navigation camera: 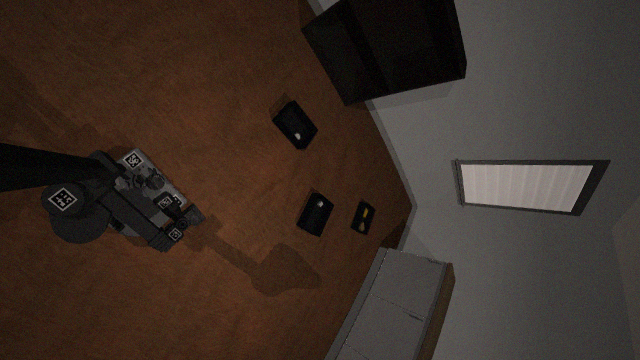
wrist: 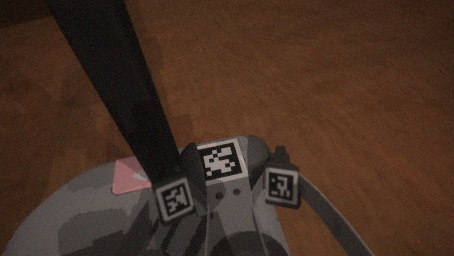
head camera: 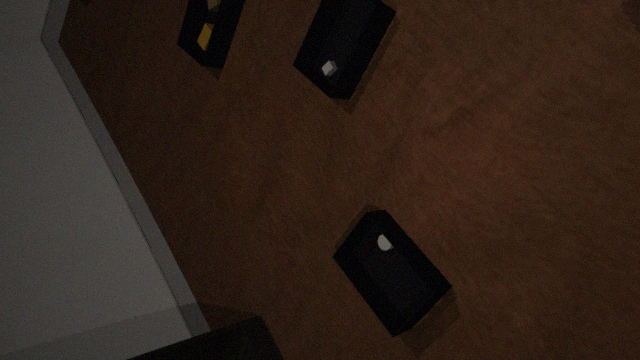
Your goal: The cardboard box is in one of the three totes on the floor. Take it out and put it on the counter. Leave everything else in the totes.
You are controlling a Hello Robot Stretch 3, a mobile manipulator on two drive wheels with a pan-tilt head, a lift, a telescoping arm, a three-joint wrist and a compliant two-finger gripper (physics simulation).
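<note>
Three black totes stand on the floor. The near tote holds a white rounded item. The middle tote holds a small pale grey block. The far tote holds a yellow item and a tan item, cut by the frame edge in the head view. The tan item is too small and dark to identify surely as the cardboard box. The counter, with a brown top, stands at the lower right. My gripper is open and empty over my base, away from the totes.
A dark open shelf unit stands against the wall near the near tote. Grey cabinet doors front the counter. A window is in the wall. My mast rises beside the gripper.
</note>
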